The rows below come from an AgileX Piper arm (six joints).
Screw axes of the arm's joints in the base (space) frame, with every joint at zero. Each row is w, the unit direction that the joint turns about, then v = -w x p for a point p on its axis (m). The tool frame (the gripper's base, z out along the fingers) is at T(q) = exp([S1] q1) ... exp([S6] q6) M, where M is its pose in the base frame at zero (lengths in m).
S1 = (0, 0, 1, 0, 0, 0)
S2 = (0, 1, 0, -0.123, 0, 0)
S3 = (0, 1, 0, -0.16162, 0, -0.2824)
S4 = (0.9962, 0, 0.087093, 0, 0.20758, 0)
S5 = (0, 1, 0, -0.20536, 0, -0.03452)
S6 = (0.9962, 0, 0.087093, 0, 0.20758, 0)
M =
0.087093 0 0.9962 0.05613
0 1 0 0
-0.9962 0 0.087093 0.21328
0 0 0 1
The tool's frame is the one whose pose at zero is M.
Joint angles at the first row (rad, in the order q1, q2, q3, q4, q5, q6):
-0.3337, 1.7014, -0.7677, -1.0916, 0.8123, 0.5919
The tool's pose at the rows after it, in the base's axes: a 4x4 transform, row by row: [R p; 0 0 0 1], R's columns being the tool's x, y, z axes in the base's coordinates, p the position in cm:
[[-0.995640, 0.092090, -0.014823, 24.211], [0.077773, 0.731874, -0.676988, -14.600], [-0.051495, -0.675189, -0.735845, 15.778], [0, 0, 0, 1]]
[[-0.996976, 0.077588, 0.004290, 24.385], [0.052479, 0.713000, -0.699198, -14.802], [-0.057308, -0.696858, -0.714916, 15.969], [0, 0, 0, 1]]
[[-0.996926, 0.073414, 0.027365, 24.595], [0.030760, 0.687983, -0.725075, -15.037], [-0.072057, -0.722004, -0.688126, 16.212], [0, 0, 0, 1]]
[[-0.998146, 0.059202, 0.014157, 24.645], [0.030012, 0.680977, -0.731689, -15.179], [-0.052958, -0.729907, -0.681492, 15.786], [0, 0, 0, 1]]
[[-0.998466, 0.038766, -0.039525, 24.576], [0.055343, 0.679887, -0.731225, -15.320], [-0.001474, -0.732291, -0.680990, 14.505], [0, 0, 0, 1]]
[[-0.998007, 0.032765, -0.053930, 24.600], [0.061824, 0.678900, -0.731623, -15.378], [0.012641, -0.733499, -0.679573, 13.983], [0, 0, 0, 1]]
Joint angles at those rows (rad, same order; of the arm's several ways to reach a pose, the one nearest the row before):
-0.3337, 1.7014, -0.7677, -1.0951, 0.8110, 0.5919
-0.3337, 1.7014, -0.7677, -1.1448, 0.8095, 0.6117
-0.3337, 1.7014, -0.7677, -1.2053, 0.8095, 0.6488
-0.3345, 1.7202, -0.7677, -1.2230, 0.8186, 0.6587
-0.3345, 1.7693, -0.7677, -1.2231, 0.8457, 0.6725
-0.3345, 1.7895, -0.7677, -1.2298, 0.8512, 0.6852

